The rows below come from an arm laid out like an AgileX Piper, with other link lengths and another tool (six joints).
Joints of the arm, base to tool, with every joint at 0 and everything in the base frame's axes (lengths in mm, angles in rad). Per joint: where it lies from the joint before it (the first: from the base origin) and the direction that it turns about. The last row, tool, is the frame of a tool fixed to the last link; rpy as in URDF.
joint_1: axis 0 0 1 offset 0 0 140.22
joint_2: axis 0 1 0 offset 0 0 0
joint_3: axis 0 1 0 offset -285.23 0 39
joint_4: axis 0.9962 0 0.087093 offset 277.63 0 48.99
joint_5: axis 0 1 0 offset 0 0 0
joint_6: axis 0.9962 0 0.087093 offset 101.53 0 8.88
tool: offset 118.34 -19 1.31 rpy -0.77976 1.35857 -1.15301
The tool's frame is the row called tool.
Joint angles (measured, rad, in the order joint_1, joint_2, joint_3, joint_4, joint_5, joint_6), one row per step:
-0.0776 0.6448 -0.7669 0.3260 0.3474 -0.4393
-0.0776 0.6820 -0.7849 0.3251 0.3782 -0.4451
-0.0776 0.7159 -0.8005 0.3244 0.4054 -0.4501
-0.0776 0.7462 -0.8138 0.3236 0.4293 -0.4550
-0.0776 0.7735 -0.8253 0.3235 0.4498 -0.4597
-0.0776 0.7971 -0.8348 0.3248 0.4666 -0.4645
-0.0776 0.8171 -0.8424 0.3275 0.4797 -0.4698
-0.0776 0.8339 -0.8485 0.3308 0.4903 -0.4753
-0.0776 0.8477 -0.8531 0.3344 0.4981 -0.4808
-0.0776 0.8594 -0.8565 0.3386 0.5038 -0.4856
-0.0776 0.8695 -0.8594 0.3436 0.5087 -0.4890
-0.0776 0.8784 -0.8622 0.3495 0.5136 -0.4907
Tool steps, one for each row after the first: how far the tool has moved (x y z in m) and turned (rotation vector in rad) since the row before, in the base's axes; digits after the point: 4 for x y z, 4 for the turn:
0.0075 0.0013 -0.0081 -0.0048 0.0482 0.0103
0.0066 0.0012 -0.0078 -0.0037 0.0439 0.0094
0.0056 0.0010 -0.0074 -0.0037 0.0394 0.0085
0.0049 0.0009 -0.0068 -0.0028 0.0349 0.0077
0.0042 0.0008 -0.0059 -0.0017 0.0296 0.0069
0.0035 0.0008 -0.0050 -0.0009 0.0242 0.0062
0.0029 0.0008 -0.0043 -0.0006 0.0200 0.0057
0.0024 0.0007 -0.0035 -0.0005 0.0158 0.0049
0.0021 0.0006 -0.0031 0.0006 0.0129 0.0040
0.0018 0.0007 -0.0027 0.0026 0.0111 0.0033
0.0015 0.0008 -0.0023 0.0050 0.0101 0.0028

